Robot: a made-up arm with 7 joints.
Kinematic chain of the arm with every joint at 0, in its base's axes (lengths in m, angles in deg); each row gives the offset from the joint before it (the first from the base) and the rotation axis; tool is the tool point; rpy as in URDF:
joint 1: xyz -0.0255 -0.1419 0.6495 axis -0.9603 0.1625 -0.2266
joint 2: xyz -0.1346 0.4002 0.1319 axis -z
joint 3: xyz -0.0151 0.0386 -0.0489 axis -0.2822 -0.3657 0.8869
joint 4: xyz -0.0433 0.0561 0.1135 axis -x
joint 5: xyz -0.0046 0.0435 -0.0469 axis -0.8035 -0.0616 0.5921
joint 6: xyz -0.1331 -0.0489 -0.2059 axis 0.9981 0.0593 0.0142
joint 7: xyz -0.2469 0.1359 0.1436 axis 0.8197 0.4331 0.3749
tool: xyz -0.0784 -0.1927 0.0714 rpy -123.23 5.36 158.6
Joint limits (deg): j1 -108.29..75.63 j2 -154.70..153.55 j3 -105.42..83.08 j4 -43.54..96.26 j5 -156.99..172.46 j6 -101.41..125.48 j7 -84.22..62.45
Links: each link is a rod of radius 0.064 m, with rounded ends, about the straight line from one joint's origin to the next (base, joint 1, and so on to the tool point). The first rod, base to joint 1, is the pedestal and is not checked.
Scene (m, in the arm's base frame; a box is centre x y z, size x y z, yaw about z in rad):
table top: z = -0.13
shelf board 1: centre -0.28 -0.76 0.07 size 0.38 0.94 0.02 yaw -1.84
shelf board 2: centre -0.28 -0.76 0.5 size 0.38 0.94 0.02 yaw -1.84
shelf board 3: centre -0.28 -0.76 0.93 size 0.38 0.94 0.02 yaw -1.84
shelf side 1: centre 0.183 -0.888 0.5 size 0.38 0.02 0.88 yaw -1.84
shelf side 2: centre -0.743 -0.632 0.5 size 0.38 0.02 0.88 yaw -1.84
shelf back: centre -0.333 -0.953 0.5 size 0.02 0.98 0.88 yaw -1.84
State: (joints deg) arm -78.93 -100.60 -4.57 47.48 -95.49 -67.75 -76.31
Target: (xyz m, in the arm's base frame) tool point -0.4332 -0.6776 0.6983
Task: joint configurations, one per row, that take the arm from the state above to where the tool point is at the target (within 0.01 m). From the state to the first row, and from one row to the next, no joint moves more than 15 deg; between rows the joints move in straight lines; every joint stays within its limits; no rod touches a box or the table.
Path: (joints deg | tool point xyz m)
1: -64.55 -105.26 -1.36 49.60 -97.12 -61.54 -64.21 | -0.7994 -0.2924 0.5305
2: -50.18 -109.91 1.85 51.73 -98.76 -55.33 -52.12 | -0.6962 -0.3313 0.5628
3: -35.80 -114.57 5.06 53.85 -100.39 -49.13 -40.02 | -0.5811 -0.3549 0.6113
4: -21.43 -119.22 8.26 55.98 -102.03 -42.92 -27.92 | -0.4593 -0.3541 0.6622
5: -7.05 -123.88 11.47 58.10 -103.66 -36.71 -15.83 | -0.3371 -0.3293 0.6983
6: -19.22 -124.76 10.97 48.99 -105.41 -39.73 -27.77 | -0.3781 -0.4047 0.7275
7: -31.40 -125.65 10.46 39.87 -107.17 -42.75 -39.72 | -0.4086 -0.4914 0.7392
8: -43.57 -126.53 9.96 30.76 -108.92 -45.77 -51.66 | -0.4273 -0.5843 0.7301
9: -55.74 -127.42 9.45 21.64 -110.67 -48.79 -63.61 | -0.4332 -0.6776 0.6984

